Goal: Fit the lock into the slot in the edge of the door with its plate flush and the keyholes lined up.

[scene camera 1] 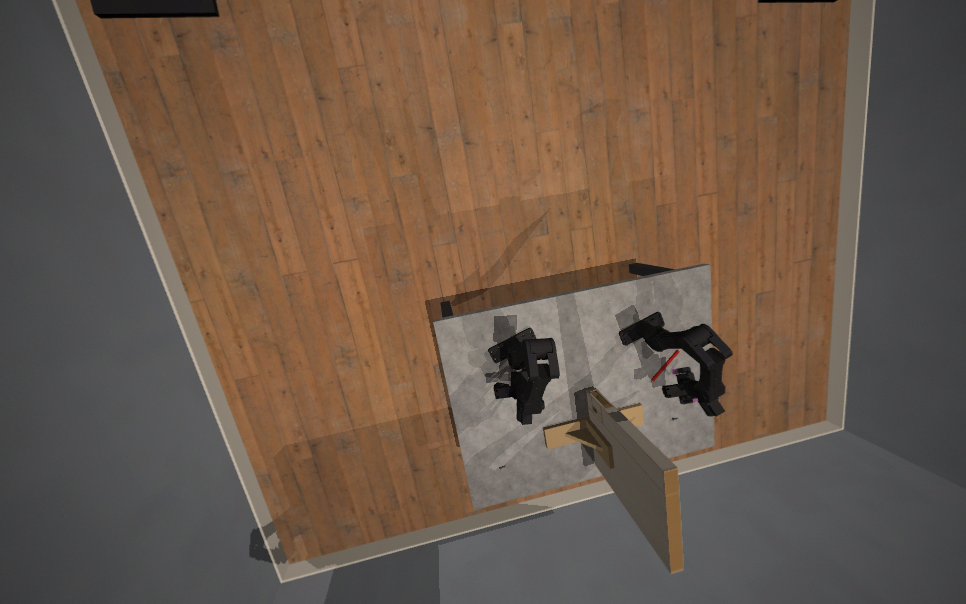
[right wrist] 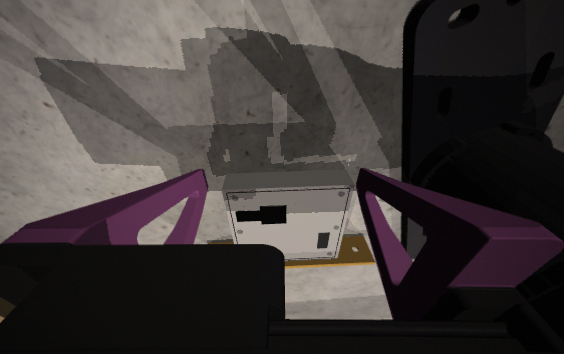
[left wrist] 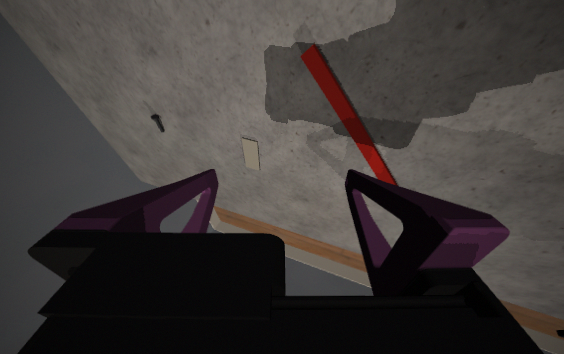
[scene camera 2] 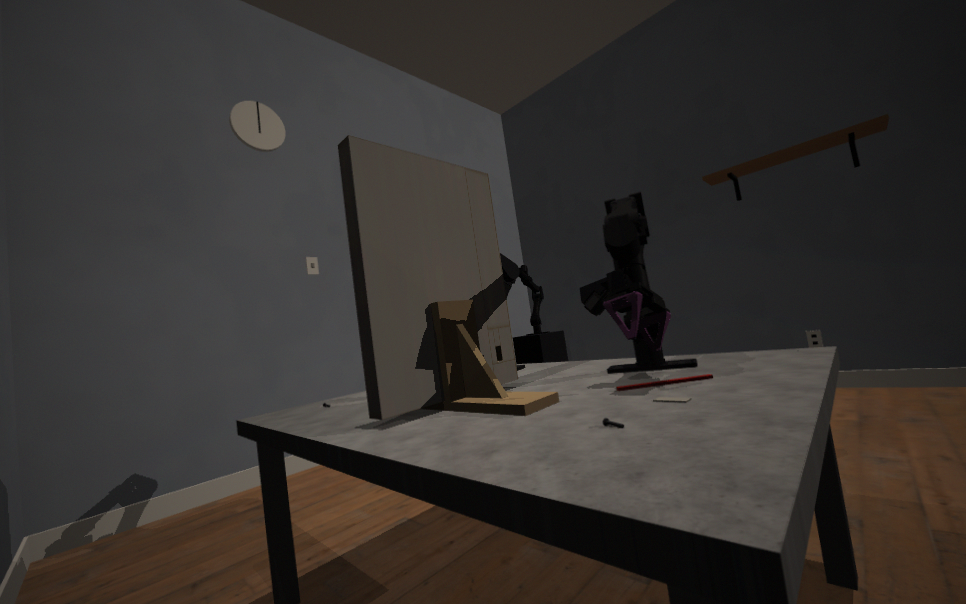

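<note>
The lock, a pale square case with dark openings and a brass plate along its lower side, lies on the table in the right wrist view. My right gripper is open, with one finger on each side of the lock case in that view. The upright door stands in a wooden stand. A dark keyhole shows near its edge; the edge slot is not clear. My left gripper is open and empty above the table, away from the door.
A red bar, a small beige piece and a dark screw lie near my left gripper. Another screw lies at the lower left. The right arm's base plate is beside the lock.
</note>
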